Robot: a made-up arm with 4 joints.
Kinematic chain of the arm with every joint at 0, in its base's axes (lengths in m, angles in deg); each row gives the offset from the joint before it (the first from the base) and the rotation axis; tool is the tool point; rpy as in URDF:
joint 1: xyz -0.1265 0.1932 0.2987 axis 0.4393 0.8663 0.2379
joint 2: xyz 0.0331 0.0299 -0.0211 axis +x
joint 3: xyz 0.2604 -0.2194 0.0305 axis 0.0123 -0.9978 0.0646
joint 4: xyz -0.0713 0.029 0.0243 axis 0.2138 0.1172 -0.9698
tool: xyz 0.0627 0.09 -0.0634 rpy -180 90 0
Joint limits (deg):
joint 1: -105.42..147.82
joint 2: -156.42..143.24
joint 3: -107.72..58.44
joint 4: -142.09..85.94
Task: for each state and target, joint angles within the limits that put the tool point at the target. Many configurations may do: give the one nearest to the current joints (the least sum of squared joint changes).
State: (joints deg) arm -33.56 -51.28 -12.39 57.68
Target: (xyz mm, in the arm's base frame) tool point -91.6 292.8 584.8
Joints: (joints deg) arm -79.57 -91.05 -34.23 17.78
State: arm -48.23 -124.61 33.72 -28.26
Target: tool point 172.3 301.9 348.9
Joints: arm -5.43 -154.60 32.82 -3.11
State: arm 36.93 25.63 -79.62 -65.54
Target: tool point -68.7 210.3 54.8
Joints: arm 75.36 52.01 -79.04 -68.49
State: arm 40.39 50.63 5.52 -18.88
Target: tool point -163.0 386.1 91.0
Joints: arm 85.05 66.50 13.65 -21.22
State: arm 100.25 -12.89 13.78 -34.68
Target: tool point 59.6 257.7 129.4
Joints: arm 61.15 -56.88 -2.11 -19.87
